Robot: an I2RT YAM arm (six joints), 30 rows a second.
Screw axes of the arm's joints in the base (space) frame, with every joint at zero. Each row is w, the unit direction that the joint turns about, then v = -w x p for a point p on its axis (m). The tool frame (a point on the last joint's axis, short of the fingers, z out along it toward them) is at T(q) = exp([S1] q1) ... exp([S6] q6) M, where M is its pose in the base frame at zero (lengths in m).
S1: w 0 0 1 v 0.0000 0.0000 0.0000
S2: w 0 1 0 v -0.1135 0.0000 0.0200
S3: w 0 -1 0 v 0.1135 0.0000 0.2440
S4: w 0 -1 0 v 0.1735 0.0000 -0.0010
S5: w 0 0 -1 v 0.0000 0.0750 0.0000
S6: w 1 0 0 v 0.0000 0.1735 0.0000
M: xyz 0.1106 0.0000 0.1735 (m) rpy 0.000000 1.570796 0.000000 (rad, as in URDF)
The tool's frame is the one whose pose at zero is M.
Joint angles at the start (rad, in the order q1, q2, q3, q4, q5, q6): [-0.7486 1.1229 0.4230 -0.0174 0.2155 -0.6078]
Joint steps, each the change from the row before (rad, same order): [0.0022 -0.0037 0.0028 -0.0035 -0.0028 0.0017]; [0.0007 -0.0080 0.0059 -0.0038 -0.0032 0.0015]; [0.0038 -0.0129 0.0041 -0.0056 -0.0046 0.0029]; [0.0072 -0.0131 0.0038 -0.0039 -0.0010 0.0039]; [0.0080 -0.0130 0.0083 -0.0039 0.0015 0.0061]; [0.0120 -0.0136 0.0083 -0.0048 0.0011 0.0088]
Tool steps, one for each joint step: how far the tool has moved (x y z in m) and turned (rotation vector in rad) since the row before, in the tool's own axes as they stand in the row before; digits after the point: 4 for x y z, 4 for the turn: [-0.0011 -0.0003 -0.0009 -0.0018 -0.0052 0.0009]; [-0.0020 -0.0015 -0.0017 0.0026 -0.0103 0.0032]; [-0.0021 -0.0009 -0.0026 0.0004 -0.0139 0.0029]; [-0.0025 -0.0005 -0.0028 0.0023 -0.0150 0.0021]; [-0.0038 -0.0013 -0.0031 0.0062 -0.0176 0.0048]; [-0.0043 -0.0006 -0.0034 0.0031 -0.0198 0.0052]
